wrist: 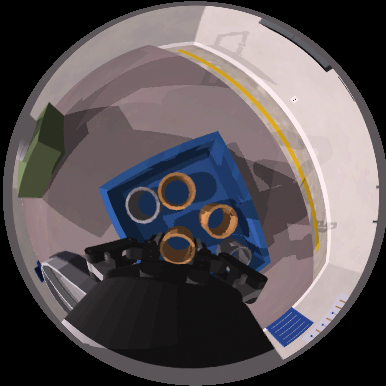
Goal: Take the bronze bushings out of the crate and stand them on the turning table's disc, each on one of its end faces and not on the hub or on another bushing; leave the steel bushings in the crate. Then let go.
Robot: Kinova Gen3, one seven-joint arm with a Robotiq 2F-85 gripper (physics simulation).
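Frame: origin at the arm's base, x back, y right, z up, level; millimetres.
Seen in the pictures: gripper, fingertip midpoint: (pixel 177 241).
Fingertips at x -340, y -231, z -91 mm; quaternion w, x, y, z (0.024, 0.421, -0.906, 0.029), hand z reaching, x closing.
A point is followed by its place in that frame.
My gripper (pixel 177 241) {y -231, x -340, z -91 mm} is shut on a bronze bushing (pixel 177 233) {y -241, x -322, z -60 mm}, whose open end faces the camera, at the crate's near side. Whether its lower end touches the crate floor is hidden. The blue crate (pixel 234 162) {y -331, x -288, z -54 mm} holds a second bronze bushing (pixel 176 178) {y -271, x -270, z -87 mm} toward the back and a third bronze bushing (pixel 206 220) {y -274, x -326, z -61 mm} to the right of the held one. A steel bushing (pixel 132 205) {y -209, x -272, z -77 mm} stands at the left, beside the second bronze one. Another steel bushing (pixel 240 246) {y -293, x -379, z -62 mm} is at the near right corner, partly hidden by the right finger. A grey disc-like thing (pixel 64 281) {y 43, x -315, z -51 mm} at the lower left may be the turning table.
A green block-like object (pixel 42 150) {y -75, x -90, z -35 mm} stands at the far left. A yellow line (pixel 274 120) curves behind and to the right of the crate, before a pale wall or floor. A blue striped panel (pixel 290 326) is at the lower right. The crate's walls surround the bushings.
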